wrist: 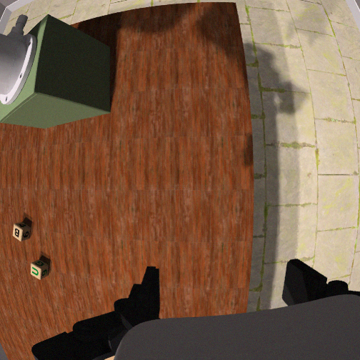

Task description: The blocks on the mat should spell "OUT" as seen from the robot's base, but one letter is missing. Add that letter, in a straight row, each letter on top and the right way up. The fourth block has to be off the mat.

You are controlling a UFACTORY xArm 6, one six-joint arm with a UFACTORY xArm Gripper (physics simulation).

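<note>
My gripper (224, 285) is open and empty, its two black fingers wide apart at the bottom of the wrist view, high above the table's edge. A wooden block with a green U (37, 270) on its upper face lies at the lower left, left of my gripper, with darker characters on a side face. A second wooden block with a black B (20, 231) on its upper face lies a little above it in the view, apart from it. Both are small and far off. The mat and the blocks with O and T cannot be made out.
The reddish wooden table (185, 165) ends at a long edge right of the middle, with stone paving (337, 195) beyond it. A green pedestal (75, 70) carries the robot's grey base (12, 65) at the upper left. A pale sliver shows at the bottom edge beside the gripper body.
</note>
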